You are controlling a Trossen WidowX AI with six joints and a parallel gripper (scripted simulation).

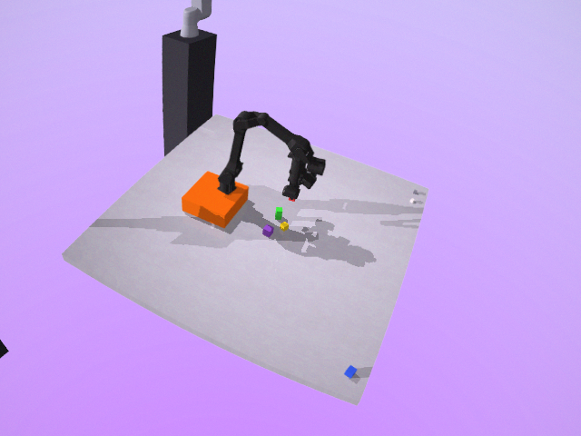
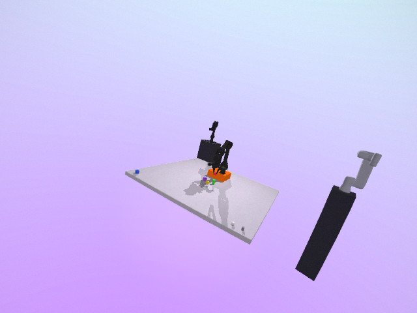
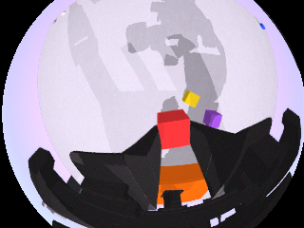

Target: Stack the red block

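Right now the yellow block is 120 mm below my gripper tip, 60 mm to the right of it and 10 mm ahead of it. Round my gripper tip: blue block: 590 mm ahead, 490 mm to the right, 120 mm below; then purple block: 130 mm to the right, 110 mm below, 20 mm behind; then red block: right at my gripper tip.
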